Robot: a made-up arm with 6 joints. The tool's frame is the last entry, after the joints. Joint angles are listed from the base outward.
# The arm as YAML. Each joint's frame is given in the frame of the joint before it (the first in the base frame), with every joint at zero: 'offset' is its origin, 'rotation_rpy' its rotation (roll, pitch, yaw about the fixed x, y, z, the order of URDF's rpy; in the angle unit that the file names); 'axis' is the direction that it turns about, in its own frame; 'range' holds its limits. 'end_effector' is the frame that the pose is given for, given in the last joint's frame.
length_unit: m
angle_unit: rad
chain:
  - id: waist
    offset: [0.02, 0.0, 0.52]
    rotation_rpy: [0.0, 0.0, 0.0]
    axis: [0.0, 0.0, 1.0]
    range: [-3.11, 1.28]
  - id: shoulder
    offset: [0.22, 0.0, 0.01]
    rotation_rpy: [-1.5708, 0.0, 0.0]
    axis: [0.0, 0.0, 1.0]
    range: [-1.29, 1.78]
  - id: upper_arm
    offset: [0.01, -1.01, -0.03]
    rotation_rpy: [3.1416, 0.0, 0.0]
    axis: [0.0, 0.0, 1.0]
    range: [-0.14, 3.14]
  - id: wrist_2
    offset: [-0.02, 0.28, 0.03]
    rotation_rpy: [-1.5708, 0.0, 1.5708]
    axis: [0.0, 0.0, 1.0]
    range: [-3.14, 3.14]
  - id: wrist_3
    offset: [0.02, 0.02, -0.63]
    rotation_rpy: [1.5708, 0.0, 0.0]
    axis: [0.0, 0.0, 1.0]
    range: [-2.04, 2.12]
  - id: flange
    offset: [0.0, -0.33, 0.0]
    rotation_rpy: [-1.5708, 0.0, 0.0]
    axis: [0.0, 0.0, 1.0]
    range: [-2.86, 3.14]
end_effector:
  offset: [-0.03, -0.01, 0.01]
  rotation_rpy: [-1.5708, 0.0, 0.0]
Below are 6 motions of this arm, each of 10 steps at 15 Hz.
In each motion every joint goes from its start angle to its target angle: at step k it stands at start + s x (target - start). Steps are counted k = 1, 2, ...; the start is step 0. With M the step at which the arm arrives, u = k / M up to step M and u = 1 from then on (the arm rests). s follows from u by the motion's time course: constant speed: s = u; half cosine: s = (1 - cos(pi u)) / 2; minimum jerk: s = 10 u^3 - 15 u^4 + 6 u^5.
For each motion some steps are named. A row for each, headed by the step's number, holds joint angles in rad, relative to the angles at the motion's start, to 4 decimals.
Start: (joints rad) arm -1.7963 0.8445 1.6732 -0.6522 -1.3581 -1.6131
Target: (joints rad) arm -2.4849 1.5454 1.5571 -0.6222 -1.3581 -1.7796
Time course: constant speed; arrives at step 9
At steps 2, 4, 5, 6, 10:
2: -0.1530 0.1558 -0.0258 0.0067 0.0000 -0.0370
4: -0.3060 0.3115 -0.0516 0.0133 0.0000 -0.0740
5: -0.3826 0.3894 -0.0645 0.0167 0.0000 -0.0925
6: -0.4591 0.4673 -0.0774 0.0200 0.0000 -0.1110
10: -0.6886 0.7009 -0.1161 0.0300 0.0000 -0.1665

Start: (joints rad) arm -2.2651 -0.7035 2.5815 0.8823 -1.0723 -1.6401
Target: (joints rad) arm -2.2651 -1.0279 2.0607 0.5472 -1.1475 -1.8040
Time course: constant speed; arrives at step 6
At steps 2, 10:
2: 0.0000 -0.1081 -0.1736 -0.1117 -0.0251 -0.0546
10: 0.0000 -0.3244 -0.5208 -0.3351 -0.0752 -0.1639

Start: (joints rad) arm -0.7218 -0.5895 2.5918 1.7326 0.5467 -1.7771
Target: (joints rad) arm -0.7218 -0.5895 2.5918 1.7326 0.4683 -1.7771
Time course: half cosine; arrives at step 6
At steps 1, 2, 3, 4, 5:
1: 0.0000 0.0000 0.0000 0.0000 -0.0053 0.0000
2: 0.0000 0.0000 0.0000 0.0000 -0.0196 0.0000
3: 0.0000 0.0000 0.0000 0.0000 -0.0392 0.0000
4: 0.0000 0.0000 0.0000 0.0000 -0.0588 0.0000
5: 0.0000 0.0000 0.0000 0.0000 -0.0731 0.0000

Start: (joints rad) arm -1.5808 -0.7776 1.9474 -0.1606 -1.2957 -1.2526
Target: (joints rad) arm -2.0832 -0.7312 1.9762 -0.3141 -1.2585 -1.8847
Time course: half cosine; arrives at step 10
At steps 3, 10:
3: -0.1035 0.0096 0.0059 -0.0316 0.0077 -0.1303
10: -0.5024 0.0464 0.0288 -0.1535 0.0372 -0.6321

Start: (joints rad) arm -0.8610 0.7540 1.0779 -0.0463 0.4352 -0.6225
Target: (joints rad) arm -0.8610 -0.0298 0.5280 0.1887 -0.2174 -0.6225
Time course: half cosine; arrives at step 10
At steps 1, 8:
1: 0.0000 -0.0192 -0.0135 0.0058 -0.0160 0.0000
8: 0.0000 -0.7090 -0.4974 0.2126 -0.5903 0.0000

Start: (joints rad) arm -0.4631 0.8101 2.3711 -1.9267 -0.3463 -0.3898
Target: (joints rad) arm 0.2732 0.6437 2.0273 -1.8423 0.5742 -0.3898
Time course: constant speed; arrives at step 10
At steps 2, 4, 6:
2: 0.1473 -0.0333 -0.0688 0.0169 0.1841 0.0000
4: 0.2945 -0.0666 -0.1375 0.0338 0.3682 0.0000
6: 0.4418 -0.0998 -0.2063 0.0506 0.5523 0.0000

